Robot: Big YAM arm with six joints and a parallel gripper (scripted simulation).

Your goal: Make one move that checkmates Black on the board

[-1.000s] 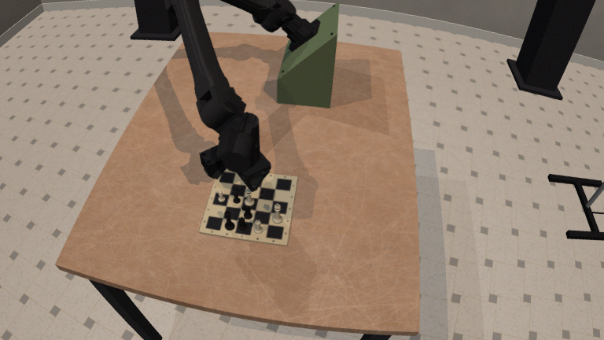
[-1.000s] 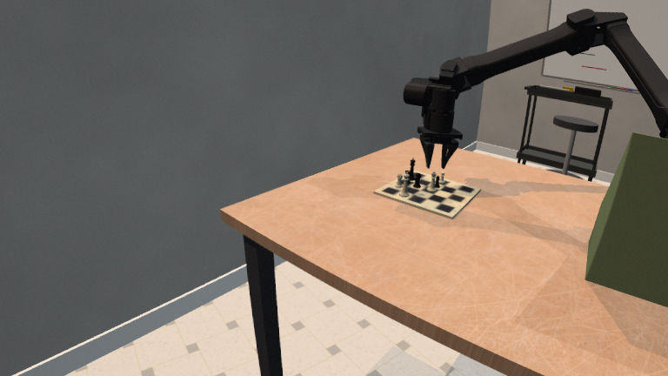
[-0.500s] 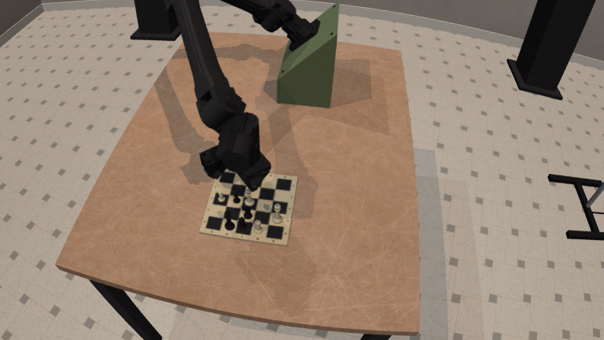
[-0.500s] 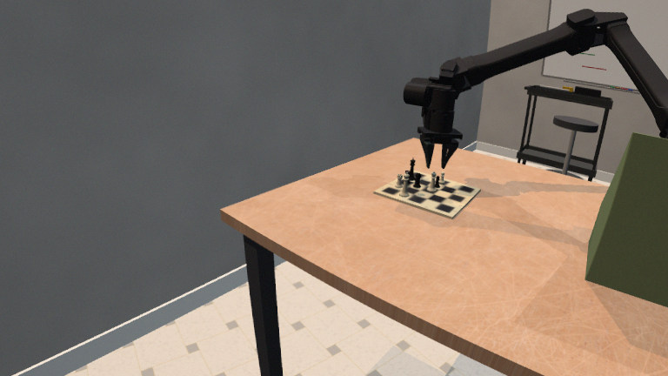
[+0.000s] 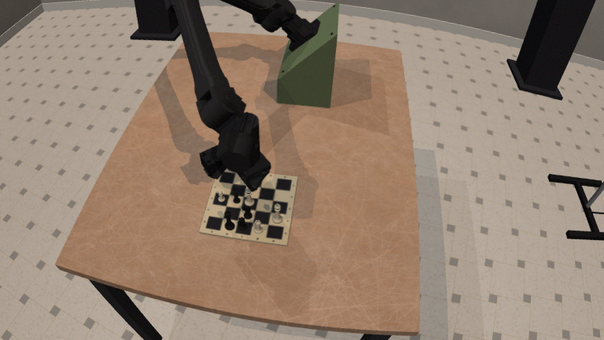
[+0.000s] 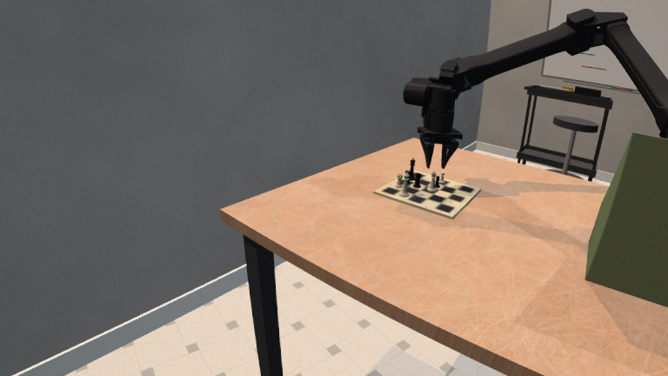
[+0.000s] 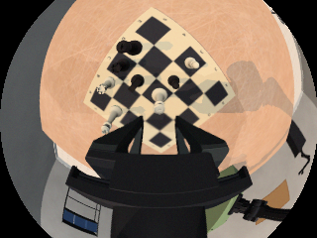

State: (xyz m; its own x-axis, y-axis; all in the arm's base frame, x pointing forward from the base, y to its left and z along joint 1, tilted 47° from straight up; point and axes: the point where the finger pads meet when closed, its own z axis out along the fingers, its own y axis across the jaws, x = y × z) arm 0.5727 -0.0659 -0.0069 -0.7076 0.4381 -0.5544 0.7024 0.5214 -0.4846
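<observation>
Now: hand 1 cm short of the chessboard and 8 cm above it. Also, from my hand: tall white piece 4 cm ahead, 8 cm to the left, 4 cm below; white pawn 1 cm ahead, 8 cm to the right, 6 cm below; black piece 9 cm ahead, 3 cm to the right, 4 cm below.
</observation>
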